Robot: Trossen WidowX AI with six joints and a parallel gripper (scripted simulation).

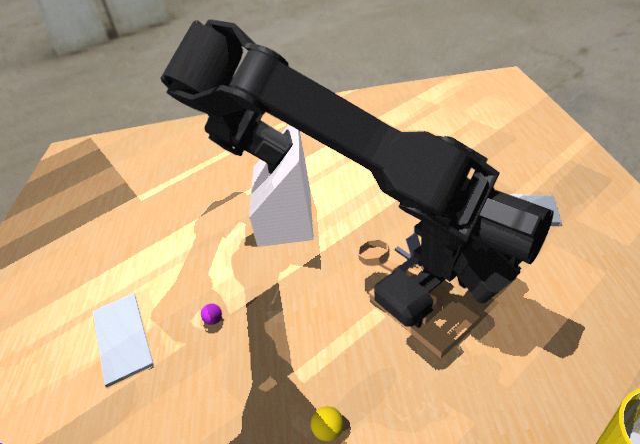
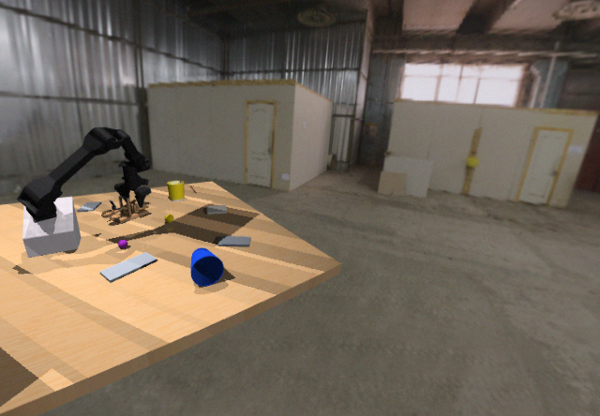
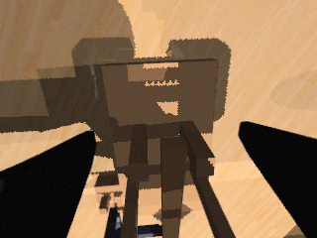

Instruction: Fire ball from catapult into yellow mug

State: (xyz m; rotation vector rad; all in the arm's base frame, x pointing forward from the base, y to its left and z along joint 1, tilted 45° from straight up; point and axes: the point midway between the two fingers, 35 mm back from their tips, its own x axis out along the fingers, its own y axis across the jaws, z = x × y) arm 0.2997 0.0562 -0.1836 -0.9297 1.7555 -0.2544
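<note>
Now: gripper tip 320 mm to the left of the purple ball, 90 mm past it and 30 mm above it. The rest, counted from my gripper tip: yellow ball 180 mm to the right, 110 mm ahead, 30 mm below; wooden catapult 70 mm behind, 30 mm to the right; yellow mug 240 mm ahead, 140 mm to the left, 20 mm below.
</note>
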